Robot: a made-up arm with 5 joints. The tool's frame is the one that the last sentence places.
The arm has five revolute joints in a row. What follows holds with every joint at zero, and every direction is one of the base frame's. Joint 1 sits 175 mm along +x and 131 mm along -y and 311 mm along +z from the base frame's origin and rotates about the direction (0.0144, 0.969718, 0.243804), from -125.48 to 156.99 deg. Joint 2 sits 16 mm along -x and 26 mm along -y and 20 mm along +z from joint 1 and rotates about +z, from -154.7 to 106.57 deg. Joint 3 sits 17 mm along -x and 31 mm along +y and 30 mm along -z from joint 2 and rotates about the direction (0.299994, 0.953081, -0.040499), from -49.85 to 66.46 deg. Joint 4 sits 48 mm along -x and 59 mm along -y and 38 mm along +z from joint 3 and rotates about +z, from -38.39 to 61.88 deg. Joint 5 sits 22 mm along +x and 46 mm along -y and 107 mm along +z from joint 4 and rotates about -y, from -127.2 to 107.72 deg. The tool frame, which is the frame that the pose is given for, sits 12 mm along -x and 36 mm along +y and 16 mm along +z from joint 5; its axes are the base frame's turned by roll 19.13, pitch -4.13 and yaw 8.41 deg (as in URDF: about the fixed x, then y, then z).
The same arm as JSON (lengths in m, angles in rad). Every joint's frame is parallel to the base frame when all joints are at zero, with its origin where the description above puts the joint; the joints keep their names.
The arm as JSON. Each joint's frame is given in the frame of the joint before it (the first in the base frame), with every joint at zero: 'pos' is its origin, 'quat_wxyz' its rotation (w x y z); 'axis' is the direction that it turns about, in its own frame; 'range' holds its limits. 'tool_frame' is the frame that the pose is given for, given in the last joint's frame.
{"length_unit": "m", "angle_unit": "rad", "joints": [
  {"joint": "joint 1", "pos": [0.175, -0.131, 0.311], "quat_wxyz": [1.0, 0.0, 0.0, 0.0], "axis": [0.0144, 0.969718, 0.243804], "range": [-2.19, 2.74]},
  {"joint": "joint 2", "pos": [-0.016, -0.026, 0.02], "quat_wxyz": [1.0, 0.0, 0.0, 0.0], "axis": "+z", "range": [-2.7, 1.86]},
  {"joint": "joint 3", "pos": [-0.017, 0.031, -0.03], "quat_wxyz": [1.0, 0.0, 0.0, 0.0], "axis": [0.299994, 0.953081, -0.040499], "range": [-0.87, 1.1599]},
  {"joint": "joint 4", "pos": [-0.048, -0.059, 0.038], "quat_wxyz": [1.0, 0.0, 0.0, 0.0], "axis": "+z", "range": [-0.67, 1.08]},
  {"joint": "joint 5", "pos": [0.022, -0.046, 0.107], "quat_wxyz": [1.0, 0.0, 0.0, 0.0], "axis": "-y", "range": [-2.2201, 1.8801]}
], "tool_frame": {"pos": [-0.012, 0.036, 0.016], "quat_wxyz": [0.982366, 0.168217, -0.02326, 0.07823]}}

